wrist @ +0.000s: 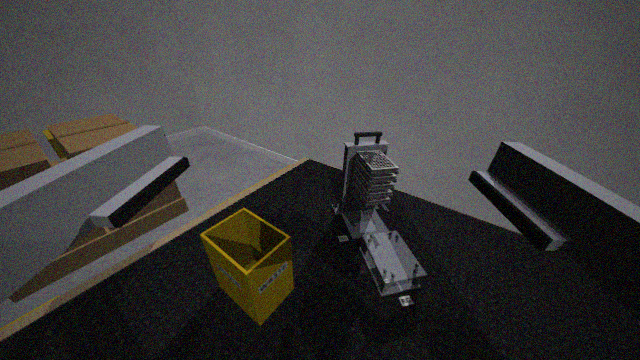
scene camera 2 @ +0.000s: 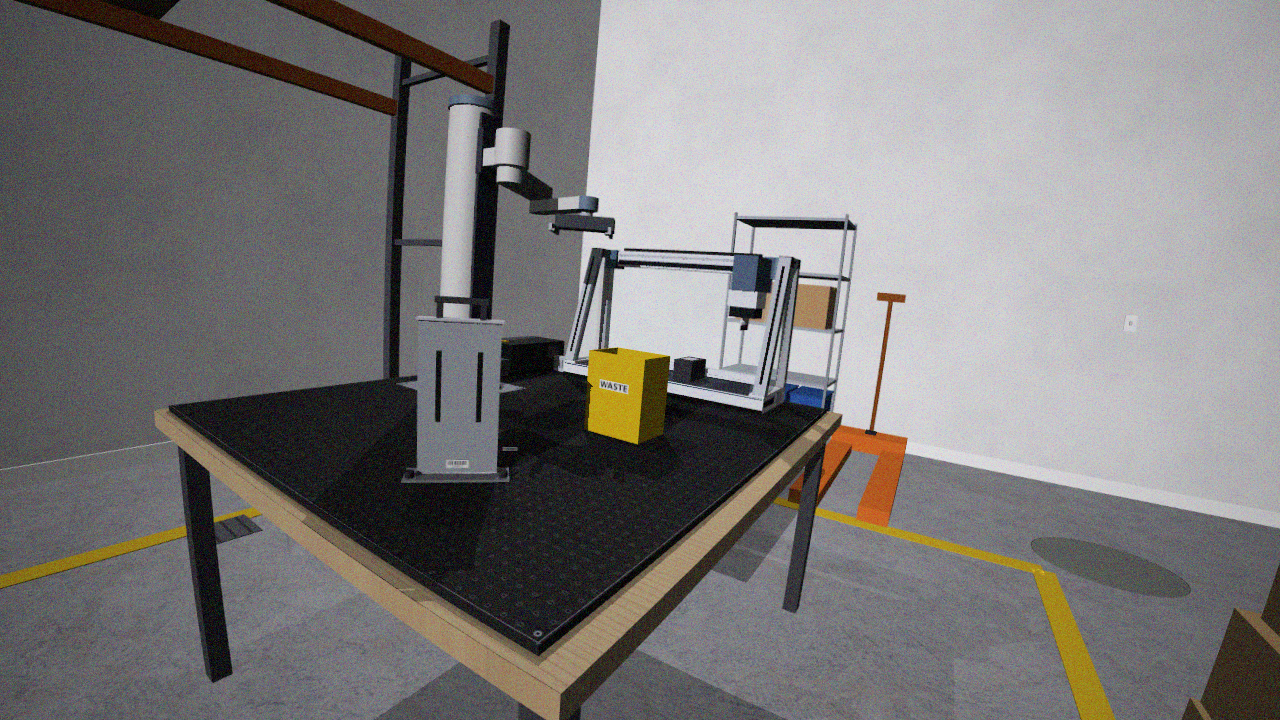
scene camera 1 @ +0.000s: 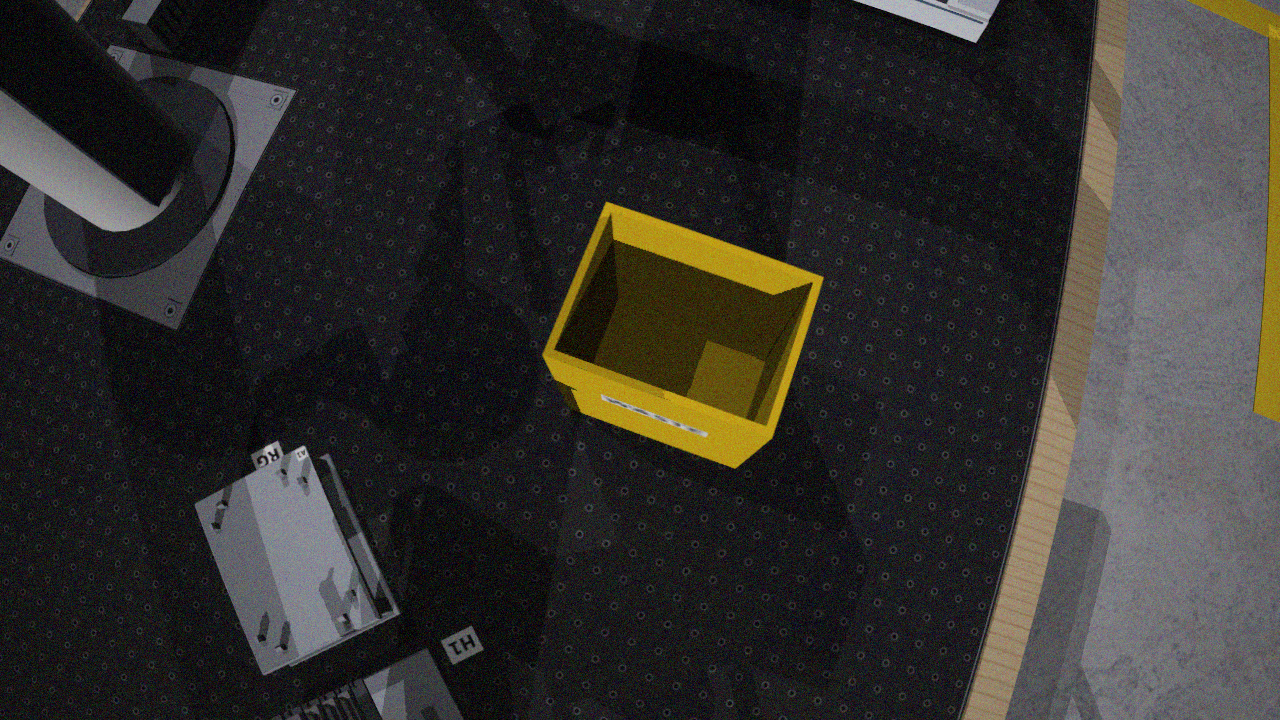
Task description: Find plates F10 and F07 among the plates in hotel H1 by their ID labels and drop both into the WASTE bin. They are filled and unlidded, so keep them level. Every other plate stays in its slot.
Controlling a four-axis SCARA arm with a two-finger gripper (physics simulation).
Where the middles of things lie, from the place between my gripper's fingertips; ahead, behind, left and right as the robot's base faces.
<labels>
My hand is 38 cm to the left of the RG stand (scene camera 1: 285,560) and 46 cm above it. Round my hand: hotel H1 (scene camera 2: 457,436): 20 cm ahead, 56 cm to the right, 37 cm below; H1 tag (scene camera 1: 465,643): 16 cm ahead, 39 cm to the right, 51 cm below.
</labels>
